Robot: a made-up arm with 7 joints.
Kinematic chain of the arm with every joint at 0, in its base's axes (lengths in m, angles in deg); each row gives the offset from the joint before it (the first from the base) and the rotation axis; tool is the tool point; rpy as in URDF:
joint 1: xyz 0 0 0.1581 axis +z
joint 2: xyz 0 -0.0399 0.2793 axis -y
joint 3: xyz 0 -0.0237 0.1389 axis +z
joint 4: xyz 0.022 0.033 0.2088 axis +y
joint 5: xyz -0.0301 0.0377 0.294 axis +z
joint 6: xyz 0 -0.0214 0.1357 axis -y
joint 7: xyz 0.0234 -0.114 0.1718 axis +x
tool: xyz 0 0 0 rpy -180 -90 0
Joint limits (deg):
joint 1: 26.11..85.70
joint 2: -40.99..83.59
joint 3: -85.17..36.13
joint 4: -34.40..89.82
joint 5: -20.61..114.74
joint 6: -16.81..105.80
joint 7: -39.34..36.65
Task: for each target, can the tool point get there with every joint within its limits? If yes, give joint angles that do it. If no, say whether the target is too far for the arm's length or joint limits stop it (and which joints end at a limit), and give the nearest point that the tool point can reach.
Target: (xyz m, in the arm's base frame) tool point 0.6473 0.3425 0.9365
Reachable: yes | joints 61.07 -28.39 -38.63 61.88 5.16 51.62 12.98
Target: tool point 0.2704 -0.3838 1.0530
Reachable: yes | joints 40.64 48.15 -42.50 67.45 103.64 48.82 25.40
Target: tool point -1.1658 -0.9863 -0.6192
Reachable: no: too far | nearest point -0.6264 -0.5300 0.1117 | short by 1.017 m
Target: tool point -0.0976 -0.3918 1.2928
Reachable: yes | joints 44.27 26.71 -32.09 19.36 17.44 38.14 -11.06
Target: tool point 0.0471 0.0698 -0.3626
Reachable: no: joint limits stop it (at a limit: joint 2, joint 4, joint 5) | nearest point 0.2786 0.4129 0.2518 | short by 0.741 m
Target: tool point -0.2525 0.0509 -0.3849
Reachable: no: joint limits stop it (at a limit: joint 1, joint 2, joint 4, joint 5, joint 6) | nearest point -0.5448 -0.2237 0.1104 | short by 0.637 m
